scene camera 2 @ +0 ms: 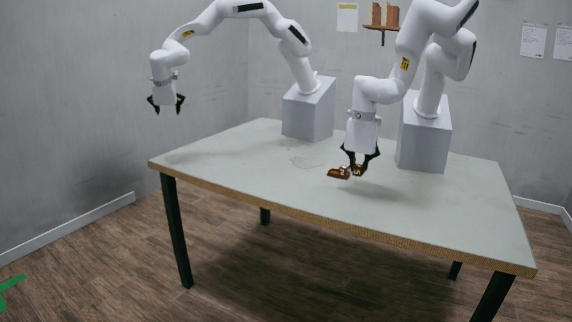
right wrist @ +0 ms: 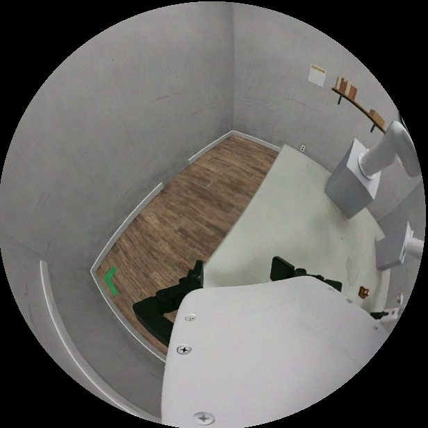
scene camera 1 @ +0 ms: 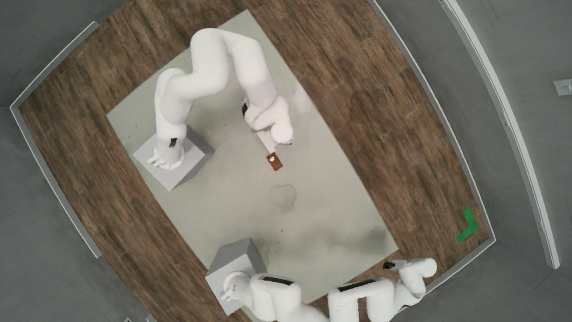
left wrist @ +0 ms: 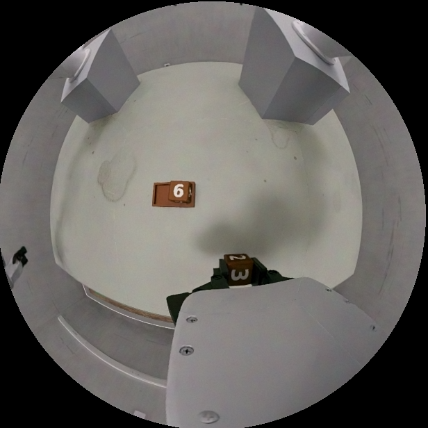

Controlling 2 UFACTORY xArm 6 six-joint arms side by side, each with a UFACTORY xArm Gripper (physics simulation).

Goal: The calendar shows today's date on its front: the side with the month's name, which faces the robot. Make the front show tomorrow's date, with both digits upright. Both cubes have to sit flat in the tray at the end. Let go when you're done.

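Seen in the pictures: left gripper, between the fingertips: [scene camera 2: 358, 171]; right gripper, between the fingertips: [scene camera 2: 168, 112] [scene camera 1: 392, 268]; left arm's base, origin of its link: [scene camera 2: 426, 108] [scene camera 1: 169, 154]; right arm's base, origin of its link: [scene camera 2: 309, 87] [scene camera 1: 236, 285].
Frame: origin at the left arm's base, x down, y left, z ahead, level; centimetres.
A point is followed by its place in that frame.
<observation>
My left gripper [scene camera 2: 358, 167] @(x 17.6, y -17.6, z 41.5 cm) [left wrist: 236, 268] is shut on a brown cube [scene camera 2: 357, 171] @(x 17.0, y -17.5, z 43.0 cm) [left wrist: 239, 274], held above the table. In the left wrist view this cube shows a sideways 2 and 3; in scene camera 2 it shows a 5. The brown tray [scene camera 1: 276, 166] @(x 24.5, y -29.9, z 30.4 cm) [scene camera 2: 332, 174] @(x 24.3, y -29.3, z 33.2 cm) [left wrist: 161, 195] stands on the table, beside the held cube in the picture. A second cube [scene camera 1: 272, 158] @(x 21.3, y -25.6, z 31.2 cm) [scene camera 2: 343, 171] @(x 22.5, y -25.4, z 32.6 cm) [left wrist: 179, 190] sits in one end of it, with a 6 on top and a 2 toward scene camera 2. The month side is hidden. My right gripper [scene camera 2: 168, 111] @(x 5.8, y -97.2, z 49.7 cm) [right wrist: 238, 270] is open and empty.
The grey table [scene camera 1: 325, 210] @(x 25.4, y -60.7, z 37.9 cm) [scene camera 2: 280, 185] @(x 25.5, y -42.0, z 49.0 cm) carries both arm pedestals [scene camera 2: 307, 117] @(x 13.4, y -56.1, z -0.7 cm) [scene camera 2: 425, 145] @(x 14.0, y 2.0, z 8.4 cm) along its far side in scene camera 2. The right gripper hangs high, beyond the table's short edge. A wall shelf [scene camera 2: 381, 27] is behind.
</observation>
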